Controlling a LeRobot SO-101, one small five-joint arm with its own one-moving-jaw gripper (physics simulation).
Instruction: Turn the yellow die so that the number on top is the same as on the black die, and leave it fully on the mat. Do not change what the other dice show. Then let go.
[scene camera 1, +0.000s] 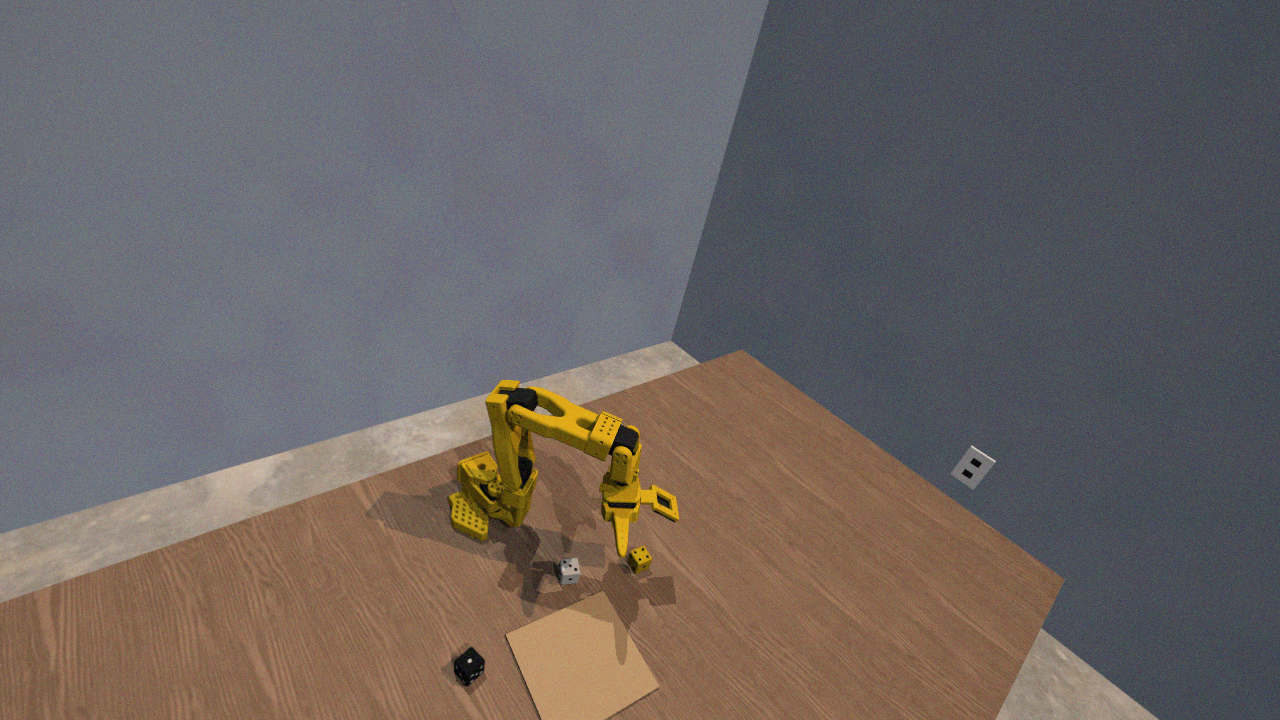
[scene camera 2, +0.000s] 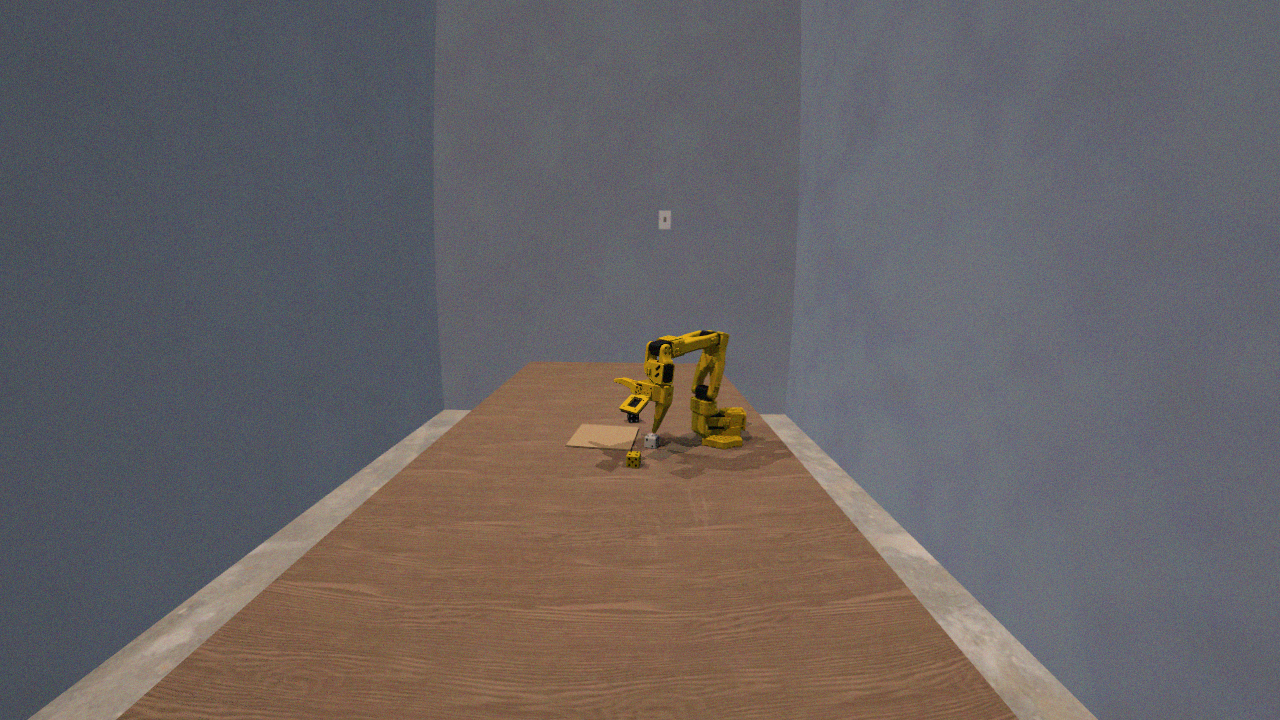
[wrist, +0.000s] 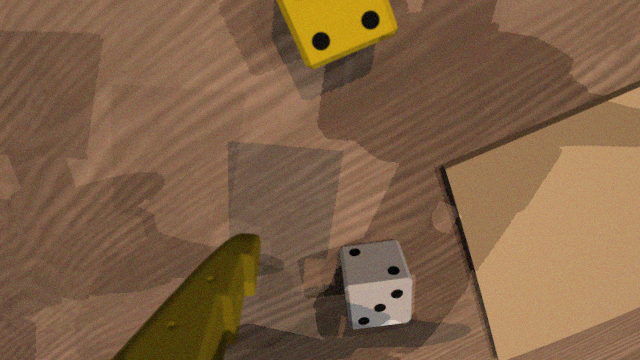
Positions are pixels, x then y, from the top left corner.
Scene:
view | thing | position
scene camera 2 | tan mat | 621, 438
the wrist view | tan mat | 542, 212
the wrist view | white die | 377, 283

